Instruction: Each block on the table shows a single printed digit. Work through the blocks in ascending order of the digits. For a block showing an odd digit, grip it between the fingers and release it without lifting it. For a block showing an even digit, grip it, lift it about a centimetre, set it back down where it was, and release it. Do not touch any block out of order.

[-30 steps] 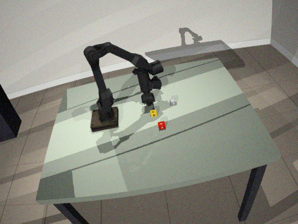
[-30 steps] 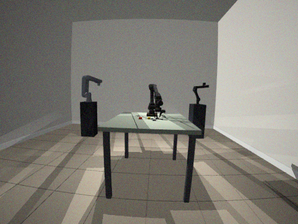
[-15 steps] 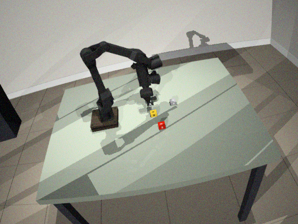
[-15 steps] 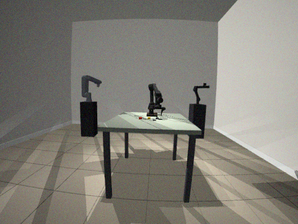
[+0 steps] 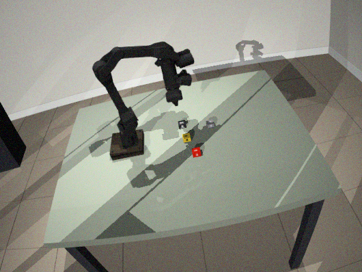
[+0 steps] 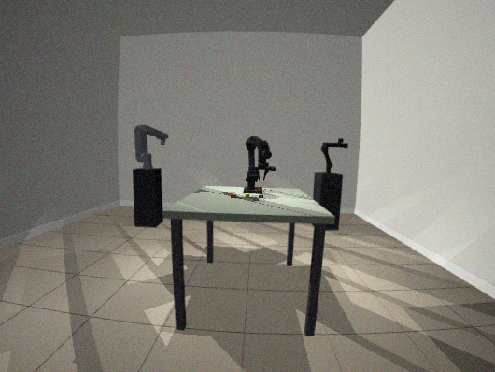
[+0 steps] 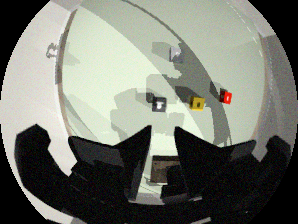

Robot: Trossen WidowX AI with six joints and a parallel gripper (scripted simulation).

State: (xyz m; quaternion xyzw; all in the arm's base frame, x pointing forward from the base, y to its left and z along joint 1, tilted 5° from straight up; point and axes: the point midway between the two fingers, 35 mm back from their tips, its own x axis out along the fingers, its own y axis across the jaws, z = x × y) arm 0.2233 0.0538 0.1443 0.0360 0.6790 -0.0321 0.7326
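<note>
My gripper tip is 100 mm to the left of the yellow block and 110 mm above it. Also, from my gripper tip: black block 110 mm below; red block 20 mm ahead, 200 mm to the right, 110 mm below.
</note>
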